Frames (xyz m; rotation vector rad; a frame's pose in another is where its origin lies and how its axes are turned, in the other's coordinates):
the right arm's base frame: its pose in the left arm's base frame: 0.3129 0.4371 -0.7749 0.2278 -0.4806 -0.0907
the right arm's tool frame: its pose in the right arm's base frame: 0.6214 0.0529 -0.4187 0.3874 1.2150 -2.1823
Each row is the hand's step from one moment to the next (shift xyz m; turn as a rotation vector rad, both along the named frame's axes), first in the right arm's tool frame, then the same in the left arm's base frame.
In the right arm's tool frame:
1: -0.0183 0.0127 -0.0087 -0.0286 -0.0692 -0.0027
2: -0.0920 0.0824 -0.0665 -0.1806 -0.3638 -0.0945
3: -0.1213 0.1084 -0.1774 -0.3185 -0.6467 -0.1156
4: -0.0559 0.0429 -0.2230 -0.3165 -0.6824 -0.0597
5: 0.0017 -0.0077 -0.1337 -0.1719 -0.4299 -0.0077
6: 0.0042 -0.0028 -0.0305 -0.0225 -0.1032 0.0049
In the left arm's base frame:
1: 0.0213 0.0063 0.0088 -0.0456 0.0304 0.0511
2: 0.1287 0.0466 0.0305 -0.2061 0.2386 0.2729
3: 0.1917 0.1448 0.0153 -0.3804 0.3752 0.4975
4: 0.1172 0.2002 -0.0296 -0.4256 0.3353 0.5251
5: 0.0256 0.1265 -0.0358 -0.2880 0.1796 0.3150
6: 0.0032 0.0287 -0.0111 -0.0793 0.0342 0.0610

